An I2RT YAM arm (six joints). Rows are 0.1 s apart.
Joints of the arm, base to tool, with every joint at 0 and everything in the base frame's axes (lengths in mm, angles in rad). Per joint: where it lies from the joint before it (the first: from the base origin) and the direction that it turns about. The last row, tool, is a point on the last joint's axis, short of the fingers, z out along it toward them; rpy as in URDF.
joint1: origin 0 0 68 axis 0 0 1
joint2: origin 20 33.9 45.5 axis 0 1 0
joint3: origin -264 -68.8 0 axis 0 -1 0
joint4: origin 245 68.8 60 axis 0 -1 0
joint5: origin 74 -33.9 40.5 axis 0 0 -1
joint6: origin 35.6 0 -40.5 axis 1 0 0
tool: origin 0 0 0 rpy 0 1.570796 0
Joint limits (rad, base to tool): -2.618..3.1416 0..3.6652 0..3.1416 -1.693..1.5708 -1.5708..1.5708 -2.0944..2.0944
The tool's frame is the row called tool.
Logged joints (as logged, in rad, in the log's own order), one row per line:
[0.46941, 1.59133, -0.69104, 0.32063, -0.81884, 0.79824]
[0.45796, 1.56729, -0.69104, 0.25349, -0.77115, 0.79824]
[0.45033, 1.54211, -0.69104, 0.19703, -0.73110, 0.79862]
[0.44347, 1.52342, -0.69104, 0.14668, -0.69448, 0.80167]
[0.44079, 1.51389, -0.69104, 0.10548, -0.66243, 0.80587]
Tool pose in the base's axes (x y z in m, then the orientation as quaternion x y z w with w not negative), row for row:
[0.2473, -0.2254, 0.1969, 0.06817, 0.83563, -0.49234, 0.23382]
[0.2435, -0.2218, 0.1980, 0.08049, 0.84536, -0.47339, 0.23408]
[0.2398, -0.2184, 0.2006, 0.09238, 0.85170, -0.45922, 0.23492]
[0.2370, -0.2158, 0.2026, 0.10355, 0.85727, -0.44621, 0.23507]
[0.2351, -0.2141, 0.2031, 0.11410, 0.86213, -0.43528, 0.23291]
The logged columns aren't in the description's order. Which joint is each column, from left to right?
Columns, left to right: joint5, joint2, joint1, joint4, joint6, joint3.
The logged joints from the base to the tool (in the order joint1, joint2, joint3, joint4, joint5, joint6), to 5 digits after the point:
[-0.69104, 1.59133, 0.79824, 0.32063, 0.46941, -0.81884]
[-0.69104, 1.56729, 0.79824, 0.25349, 0.45796, -0.77115]
[-0.69104, 1.54211, 0.79862, 0.19703, 0.45033, -0.73110]
[-0.69104, 1.52342, 0.80167, 0.14668, 0.44347, -0.69448]
[-0.69104, 1.51389, 0.80587, 0.10548, 0.44079, -0.66243]

